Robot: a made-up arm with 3 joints. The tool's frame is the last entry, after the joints.
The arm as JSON. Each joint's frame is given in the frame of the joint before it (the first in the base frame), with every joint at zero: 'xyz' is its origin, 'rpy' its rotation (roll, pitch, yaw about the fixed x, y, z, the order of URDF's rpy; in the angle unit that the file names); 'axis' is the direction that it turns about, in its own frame. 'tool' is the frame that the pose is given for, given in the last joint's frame.
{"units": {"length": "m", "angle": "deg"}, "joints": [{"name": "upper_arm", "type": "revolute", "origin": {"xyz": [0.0, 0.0, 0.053], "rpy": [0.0, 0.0, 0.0]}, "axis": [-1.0, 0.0, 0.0]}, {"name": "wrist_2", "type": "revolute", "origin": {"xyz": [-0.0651, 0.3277, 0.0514], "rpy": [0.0, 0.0, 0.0]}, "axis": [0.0, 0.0, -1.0]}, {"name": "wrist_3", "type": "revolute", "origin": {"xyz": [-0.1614, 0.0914, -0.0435], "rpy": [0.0, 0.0, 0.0]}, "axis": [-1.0, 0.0, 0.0]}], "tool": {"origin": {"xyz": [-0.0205, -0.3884, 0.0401], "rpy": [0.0, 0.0, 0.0]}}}
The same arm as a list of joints. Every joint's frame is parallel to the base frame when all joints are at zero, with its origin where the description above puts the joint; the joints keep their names.
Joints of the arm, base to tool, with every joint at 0 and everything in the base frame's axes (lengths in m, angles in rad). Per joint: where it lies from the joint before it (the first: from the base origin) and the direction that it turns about. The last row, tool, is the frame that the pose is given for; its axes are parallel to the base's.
upper_arm: origin 0 0 0.053 axis -x
wrist_2: origin -0.0651 0.3277 0.0514 axis -z
wrist_3: origin -0.1614 0.0914 -0.0435 axis -x
tool: origin -0.0205 -0.3884 0.0401

